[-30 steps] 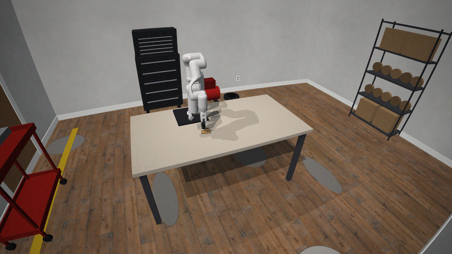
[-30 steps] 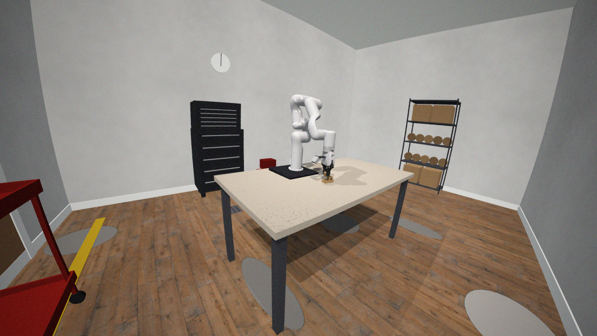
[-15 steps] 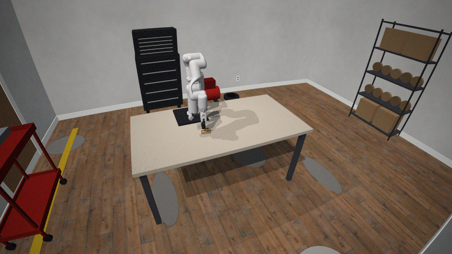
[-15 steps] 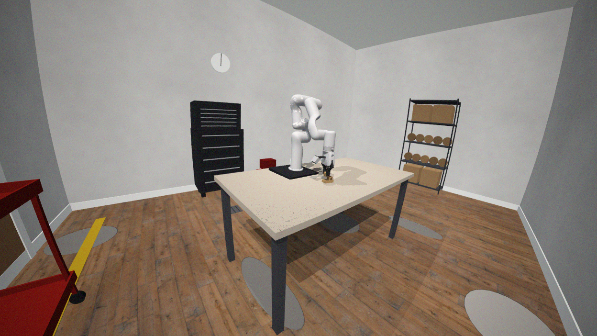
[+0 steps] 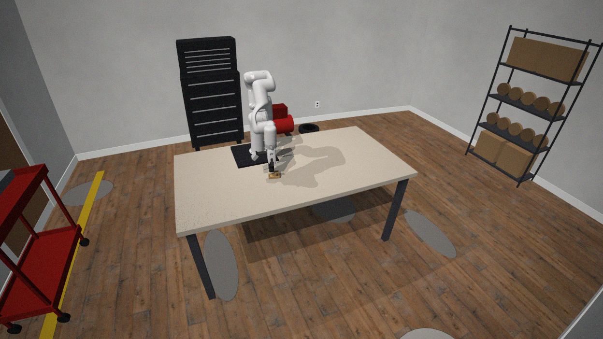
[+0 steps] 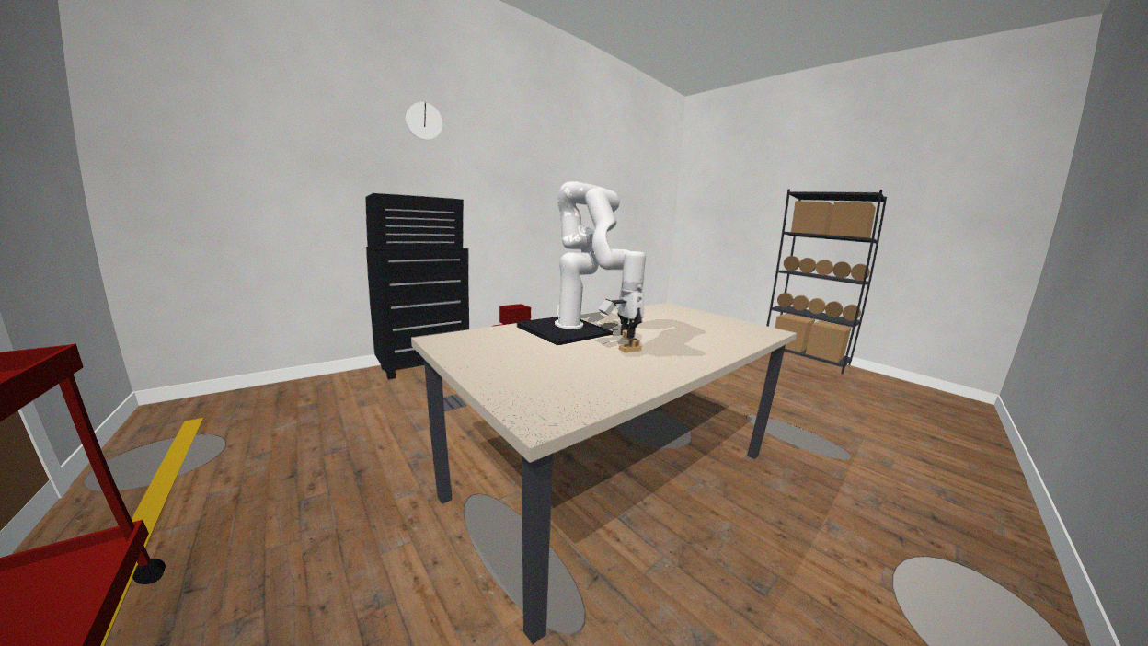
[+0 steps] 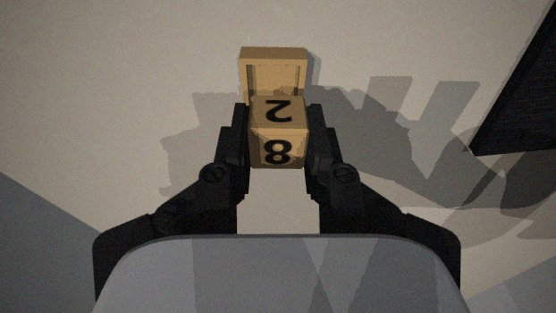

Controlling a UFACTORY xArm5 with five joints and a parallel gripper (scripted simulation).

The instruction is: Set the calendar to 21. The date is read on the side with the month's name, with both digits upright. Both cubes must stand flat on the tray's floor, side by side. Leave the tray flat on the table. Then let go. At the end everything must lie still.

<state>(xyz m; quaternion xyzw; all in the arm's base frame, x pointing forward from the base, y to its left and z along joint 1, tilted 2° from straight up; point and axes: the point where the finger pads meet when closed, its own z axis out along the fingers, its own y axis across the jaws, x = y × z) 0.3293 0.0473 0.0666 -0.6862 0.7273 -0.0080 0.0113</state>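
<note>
Now: the wooden digit cube 10 mm below my hand. From my hand the other things lie so: wooden tray (70 mm below, 20 mm to the left).
</note>
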